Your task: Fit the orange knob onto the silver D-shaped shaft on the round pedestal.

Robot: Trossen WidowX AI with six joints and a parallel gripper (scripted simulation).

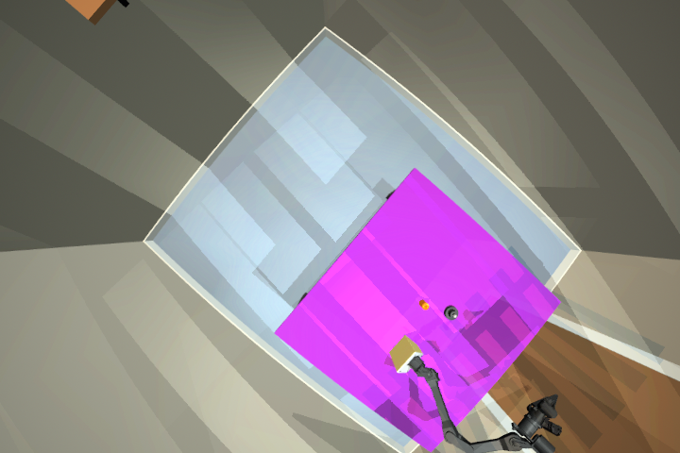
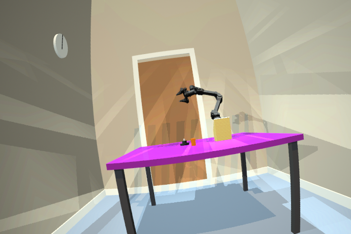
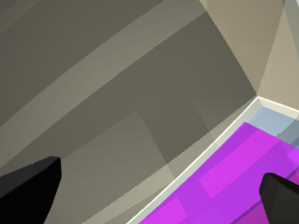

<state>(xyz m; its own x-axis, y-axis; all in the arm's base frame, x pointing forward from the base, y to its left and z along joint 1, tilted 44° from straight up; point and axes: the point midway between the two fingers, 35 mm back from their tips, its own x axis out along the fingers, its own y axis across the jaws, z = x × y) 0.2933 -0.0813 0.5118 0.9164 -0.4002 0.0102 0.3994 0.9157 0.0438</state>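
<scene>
The orange knob lies 50 cm to the left of my gripper tip, 45 cm below it and 3 cm behind it. From my gripper tip the other things lie so: round pedestal (46 cm below, 31 cm to the left, 2 cm ahead).
</scene>
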